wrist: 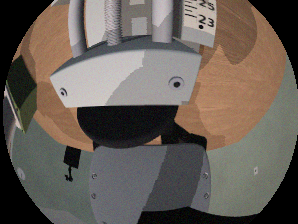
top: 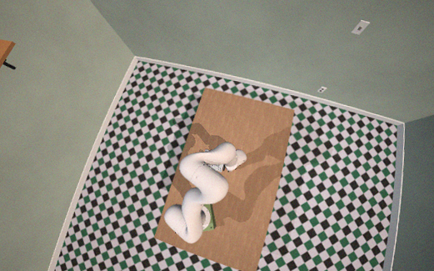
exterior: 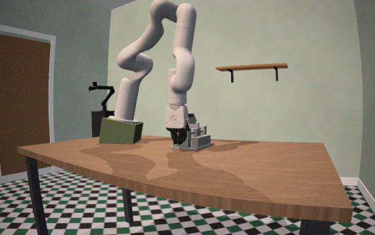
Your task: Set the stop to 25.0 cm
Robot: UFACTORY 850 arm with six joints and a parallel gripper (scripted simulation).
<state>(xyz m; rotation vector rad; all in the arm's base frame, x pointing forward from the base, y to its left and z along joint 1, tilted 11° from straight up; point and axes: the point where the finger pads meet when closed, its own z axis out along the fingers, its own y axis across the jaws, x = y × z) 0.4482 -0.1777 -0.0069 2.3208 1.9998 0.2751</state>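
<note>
My hand is 20 mm to the right of the handwheel.
</note>
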